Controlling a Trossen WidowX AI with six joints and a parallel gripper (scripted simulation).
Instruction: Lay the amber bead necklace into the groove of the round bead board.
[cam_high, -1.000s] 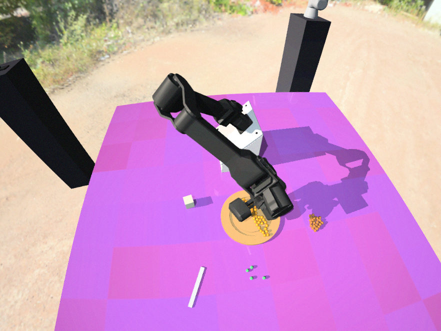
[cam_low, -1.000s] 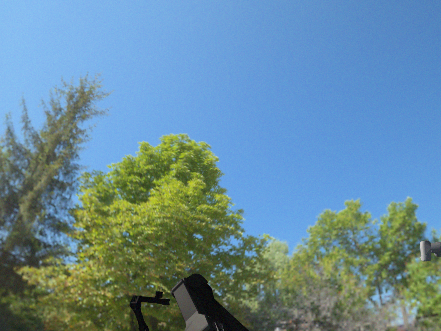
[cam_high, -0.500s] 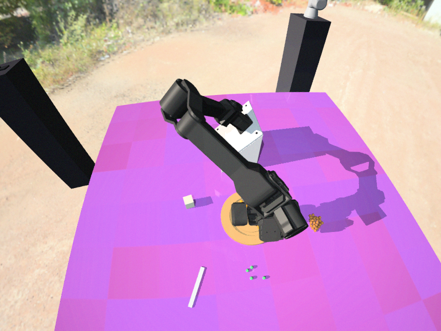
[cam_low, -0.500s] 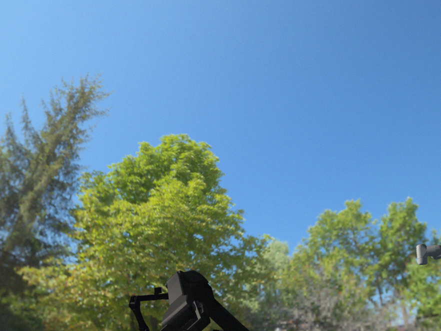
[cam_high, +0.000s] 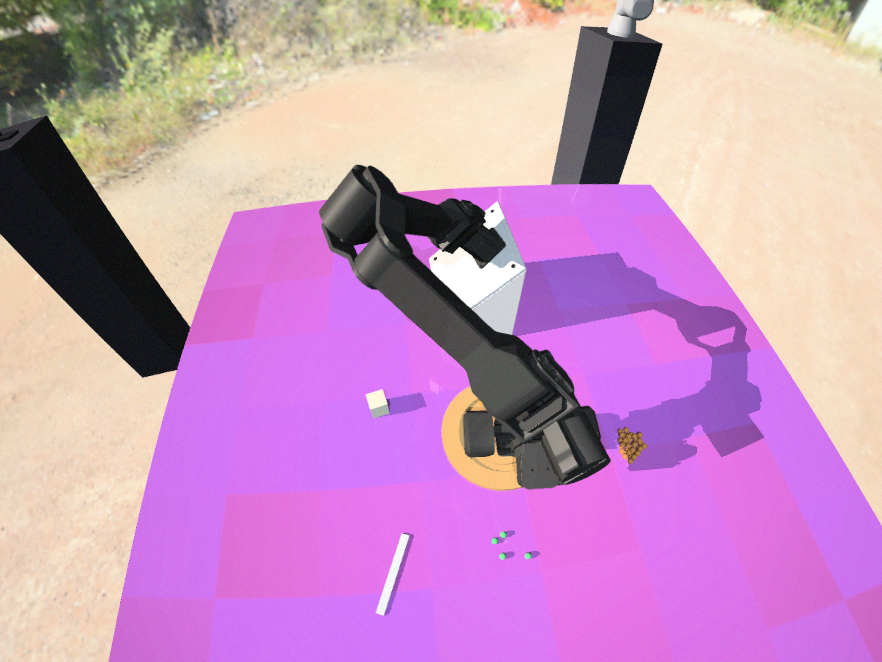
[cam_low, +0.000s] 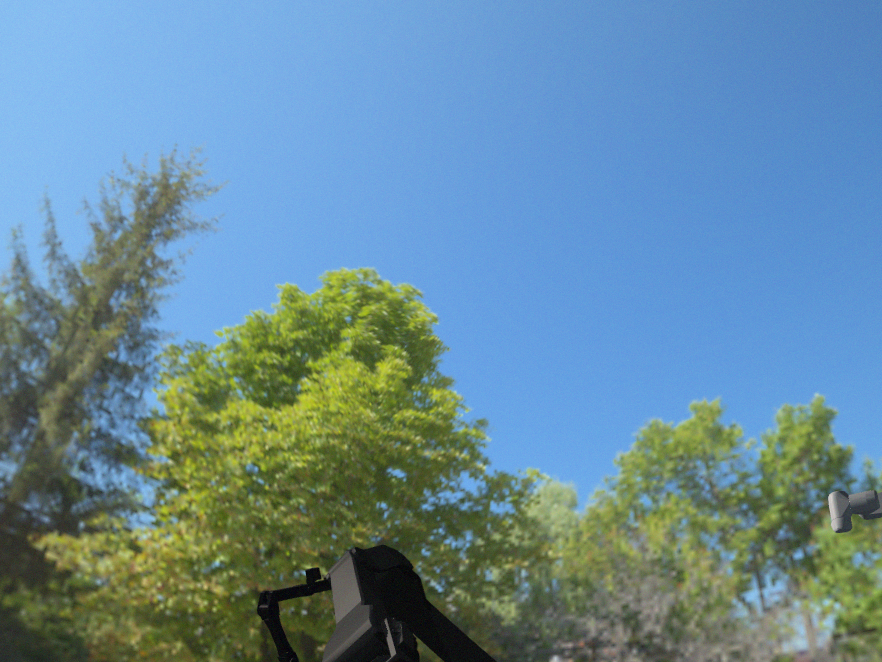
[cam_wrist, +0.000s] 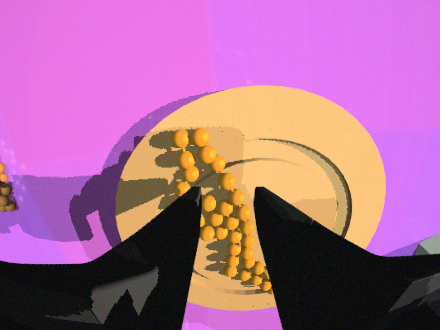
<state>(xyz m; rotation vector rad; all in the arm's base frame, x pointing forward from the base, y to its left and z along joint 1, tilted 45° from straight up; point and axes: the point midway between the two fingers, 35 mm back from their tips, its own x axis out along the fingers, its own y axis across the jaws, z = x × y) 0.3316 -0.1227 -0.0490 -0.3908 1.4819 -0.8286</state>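
The round tan bead board is 60 mm behind my gripper tip, 10 mm to the right of it and 30 mm below it. The rest, counted from my gripper tip: small cream cube: 160 mm behind, 200 mm to the right, 20 mm below; then white bar: 120 mm ahead, 230 mm to the right, 40 mm below.
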